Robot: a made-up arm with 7 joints.
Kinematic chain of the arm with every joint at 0, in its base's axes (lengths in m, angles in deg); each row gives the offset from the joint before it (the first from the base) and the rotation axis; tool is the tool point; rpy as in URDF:
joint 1: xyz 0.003 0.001 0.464 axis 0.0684 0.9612 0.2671
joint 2: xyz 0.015 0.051 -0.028 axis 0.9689 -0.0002 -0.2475
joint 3: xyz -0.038 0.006 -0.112 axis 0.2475 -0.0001 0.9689
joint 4: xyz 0.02 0.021 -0.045 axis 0.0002 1 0
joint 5: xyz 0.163 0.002 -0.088 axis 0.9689 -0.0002 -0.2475
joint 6: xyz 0.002 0.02 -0.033 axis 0.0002 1 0
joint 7: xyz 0.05 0.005 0 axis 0.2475 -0.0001 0.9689
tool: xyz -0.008 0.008 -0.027 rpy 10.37 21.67 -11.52
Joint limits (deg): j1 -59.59..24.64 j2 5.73..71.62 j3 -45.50..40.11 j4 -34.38..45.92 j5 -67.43..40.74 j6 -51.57..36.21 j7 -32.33..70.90
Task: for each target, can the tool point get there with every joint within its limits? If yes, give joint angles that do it. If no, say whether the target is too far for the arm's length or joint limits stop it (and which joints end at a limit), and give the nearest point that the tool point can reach.
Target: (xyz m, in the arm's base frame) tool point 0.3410 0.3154 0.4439
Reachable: yes | joints -46.89 53.67 10.59 25.60 -20.37 -7.33 -18.94
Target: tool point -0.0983 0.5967 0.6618
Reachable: no: too far | nearest point -0.0013 0.4595 0.4672 | short by 0.257 m
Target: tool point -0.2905 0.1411 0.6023
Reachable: no: joint limits stop it (at a limit: joint 1, joint 2, joint 3, joint 4, joint 5, joint 6) | nearest point 0.0445 0.2013 0.7074 | short by 0.356 m
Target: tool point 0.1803 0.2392 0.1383
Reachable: yes | joints -4.30 20.11 11.69 15.54 -17.35 1.74 37.35
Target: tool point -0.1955 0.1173 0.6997
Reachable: no: joint limits stop it (at a limit: joint 1, joint 2, joint 3, joint 4, joint 5) | nearest point 0.0488 0.1615 0.7145 | short by 0.249 m
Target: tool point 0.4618 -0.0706 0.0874
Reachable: no: too far | nearest point 0.3504 -0.0360 0.1846 | short by 0.152 m
